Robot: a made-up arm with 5 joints.
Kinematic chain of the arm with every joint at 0, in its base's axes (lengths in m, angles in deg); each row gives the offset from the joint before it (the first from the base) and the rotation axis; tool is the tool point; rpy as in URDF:
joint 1: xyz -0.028 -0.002 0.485 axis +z
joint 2: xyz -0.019 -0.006 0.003 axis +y
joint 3: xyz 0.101 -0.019 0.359 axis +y
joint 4: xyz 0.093 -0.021 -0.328 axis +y
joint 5: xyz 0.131 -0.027 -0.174 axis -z
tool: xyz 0.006 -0.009 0.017 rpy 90 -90 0
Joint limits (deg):
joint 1: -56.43..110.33
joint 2: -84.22..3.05
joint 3: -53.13..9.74
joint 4: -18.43..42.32
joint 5: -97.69..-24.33
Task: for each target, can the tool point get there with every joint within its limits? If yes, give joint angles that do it. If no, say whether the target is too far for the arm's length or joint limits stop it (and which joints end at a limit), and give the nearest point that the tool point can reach.
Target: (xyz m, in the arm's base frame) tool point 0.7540 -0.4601 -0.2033
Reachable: no: too far | nearest point 0.3527 -0.2250 0.4010 | short by 0.763 m
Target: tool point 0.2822 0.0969 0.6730
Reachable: yes | joints 30.20 -44.15 -2.89 -4.33 -69.41
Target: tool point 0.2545 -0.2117 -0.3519
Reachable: no: joint limits stop it (at a limit: joint 2) | nearest point 0.1474 -0.1322 0.2986 | short by 0.664 m
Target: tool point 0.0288 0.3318 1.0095
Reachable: yes | joints 93.37 -42.22 -46.79 12.59 -38.52
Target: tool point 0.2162 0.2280 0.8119
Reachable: yes | joints 56.59 -48.73 -21.75 13.38 -33.52
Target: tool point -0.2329 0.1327 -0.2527
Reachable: no: joint limits stop it (at a limit: joint 1, joint 2) | nearest point -0.0166 0.1616 0.2917 | short by 0.587 m
